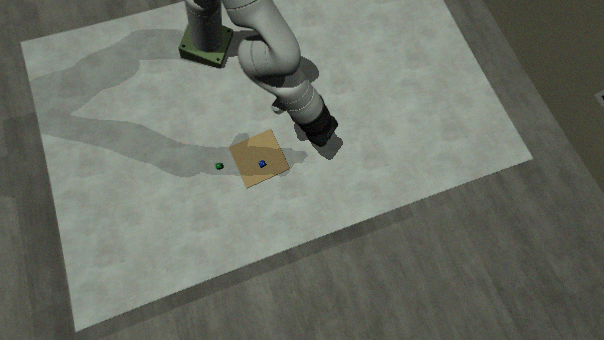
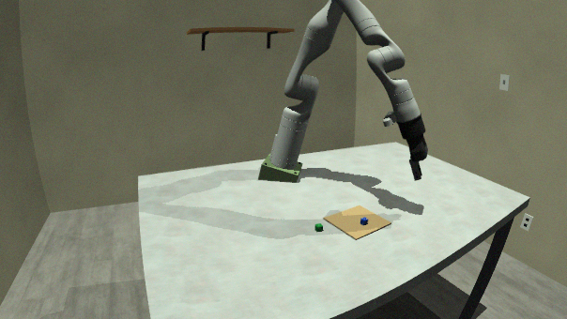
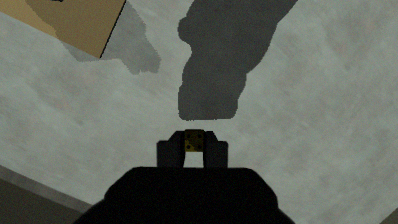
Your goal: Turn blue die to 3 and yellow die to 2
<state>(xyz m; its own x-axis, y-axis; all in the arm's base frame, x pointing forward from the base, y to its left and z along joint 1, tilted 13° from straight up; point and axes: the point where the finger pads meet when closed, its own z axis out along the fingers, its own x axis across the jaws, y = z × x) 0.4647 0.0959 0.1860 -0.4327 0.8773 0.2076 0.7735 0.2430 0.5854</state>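
The tan mat lies 7 cm behind my hand, 17 cm to the right of it and 13 cm below it. The rest, counted from my hand: yellow die: 1 cm below; blue die: 5 cm behind, 17 cm to the right, 12 cm below; green die: 11 cm behind, 28 cm to the right, 12 cm below.
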